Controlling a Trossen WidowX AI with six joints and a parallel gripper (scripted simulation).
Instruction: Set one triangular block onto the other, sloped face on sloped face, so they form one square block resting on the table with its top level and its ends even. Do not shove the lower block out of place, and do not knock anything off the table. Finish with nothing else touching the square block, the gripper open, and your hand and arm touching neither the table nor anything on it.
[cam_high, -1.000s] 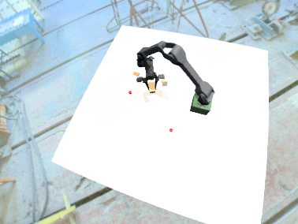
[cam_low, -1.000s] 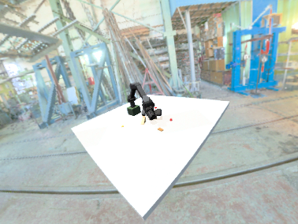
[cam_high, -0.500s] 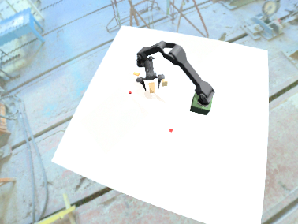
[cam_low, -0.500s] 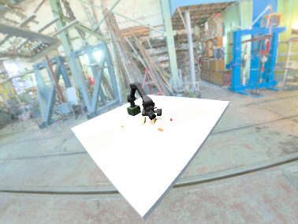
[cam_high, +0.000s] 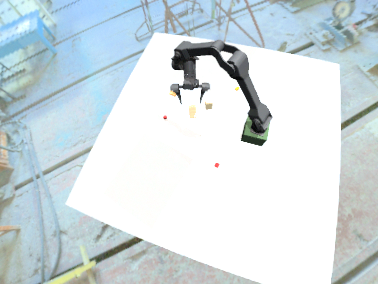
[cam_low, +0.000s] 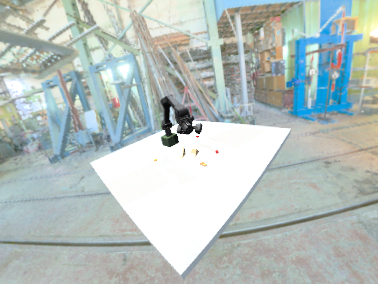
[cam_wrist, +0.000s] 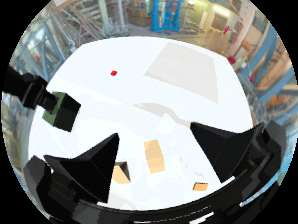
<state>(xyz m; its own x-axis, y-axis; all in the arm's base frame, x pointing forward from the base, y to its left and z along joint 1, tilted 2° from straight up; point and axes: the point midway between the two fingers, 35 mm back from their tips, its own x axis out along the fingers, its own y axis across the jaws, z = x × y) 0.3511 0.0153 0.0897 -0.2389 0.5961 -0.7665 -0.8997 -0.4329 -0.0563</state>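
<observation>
My gripper tip is 120 mm above the tan triangular block, 40 mm to the left of it and 20 mm short of it.
</observation>
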